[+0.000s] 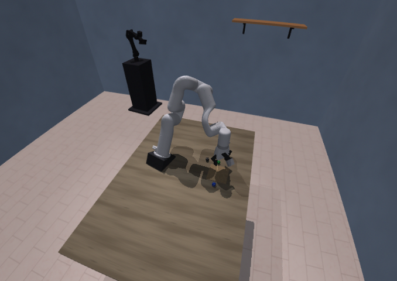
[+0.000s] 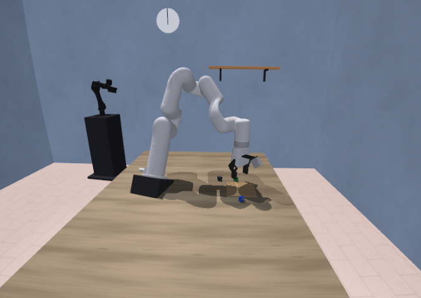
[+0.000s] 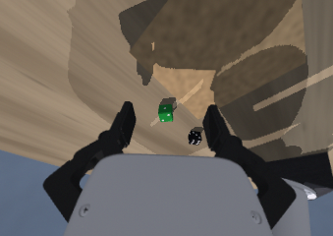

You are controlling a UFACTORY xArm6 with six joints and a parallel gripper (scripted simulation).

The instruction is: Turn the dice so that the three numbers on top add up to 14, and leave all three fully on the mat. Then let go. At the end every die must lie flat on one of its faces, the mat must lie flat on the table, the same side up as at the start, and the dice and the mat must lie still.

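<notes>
Right now my hand is 2 cm past the green die, 2 cm to the right of it and 4 cm above it. From my hand the other things lie so: black die: 11 cm behind, 2 cm to the left, 4 cm below; tan mat: 1 cm ahead, 7 cm to the right, 5 cm below; blue die: 1 cm ahead, 18 cm to the right, 4 cm below.
</notes>
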